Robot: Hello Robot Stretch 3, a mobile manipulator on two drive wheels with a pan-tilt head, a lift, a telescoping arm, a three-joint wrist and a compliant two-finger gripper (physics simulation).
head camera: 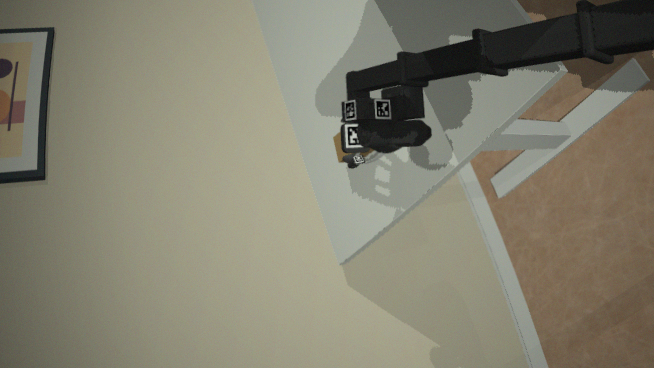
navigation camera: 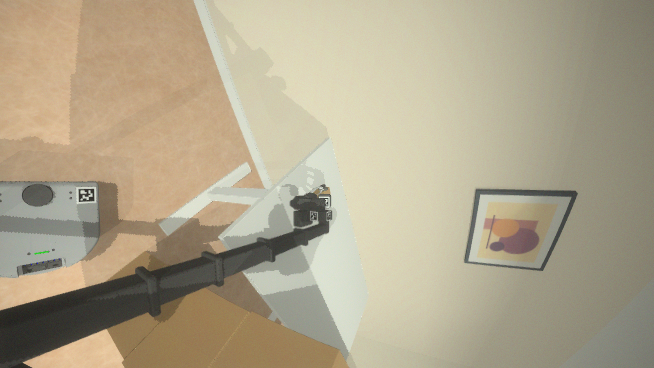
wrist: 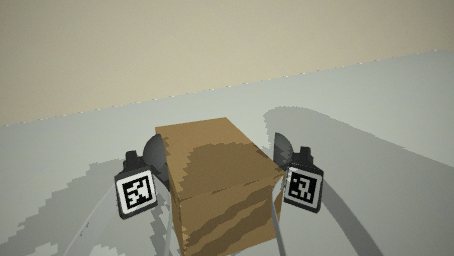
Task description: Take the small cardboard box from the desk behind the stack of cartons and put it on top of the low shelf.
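Seen in the pictures: gripper, fingertip midpoint: (wrist: 218, 152); robot's base, link origin: (navigation camera: 38, 194).
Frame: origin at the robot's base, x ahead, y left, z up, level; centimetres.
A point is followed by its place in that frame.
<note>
The small cardboard box (head camera: 338, 148) @[x -0.1, y -90.4, z 77.1 cm] (navigation camera: 327, 191) @[x 0.9, y -88.6, z 77.1 cm] (wrist: 215, 160) @[x -1.8, y -85.6, z 77.1 cm] is brown and sits at the desk (head camera: 300, 65) @[x -24.4, y -116.7, z 72.0 cm] (navigation camera: 345, 270) @[x -52.7, y -123.8, z 72.0 cm] (wrist: 370, 95) @[x -29.9, y -114.4, z 72.0 cm] near the wall, slightly turned between the fingers in the wrist view. My gripper (head camera: 350, 146) @[x -2.0, y -89.0, z 75.6 cm] (navigation camera: 325, 195) @[x -2.0, y -89.0, z 75.6 cm] (wrist: 218, 152) @[x -2.0, y -89.0, z 75.6 cm] is shut on it, with one dark fingertip against the left side and the other at the right edge. The wrist and arm hide much of the box in the head and navigation views. The stack of cartons (navigation camera: 225, 330) @[x -33.8, y -30.9, z 78.2 cm] shows at the bottom of the navigation view. The low shelf does not show.
The arm (head camera: 450, 59) @[x -10.2, y -41.6, z 90.7 cm] (navigation camera: 180, 275) @[x -8.9, y -15.6, z 91.2 cm] reaches over the desk past the cartons. The wall (head camera: 175, 200) @[x 10.6, y -119.0, z 108.8 cm] (navigation camera: 425, 125) @[x 32.5, y -106.1, z 119.8 cm] (wrist: 200, 45) @[x 1.1, y -124.6, z 79.8 cm] rises along the desk's far edge, with a framed picture (head camera: 15, 100) @[x -19.8, y -134.2, z 153.8 cm] (navigation camera: 512, 235) @[x -22.6, y -135.8, z 166.3 cm]. The robot base (navigation camera: 55, 205) @[x -3.3, y -4.3, z 16.0 cm] stands on the floor at the left of the navigation view.
</note>
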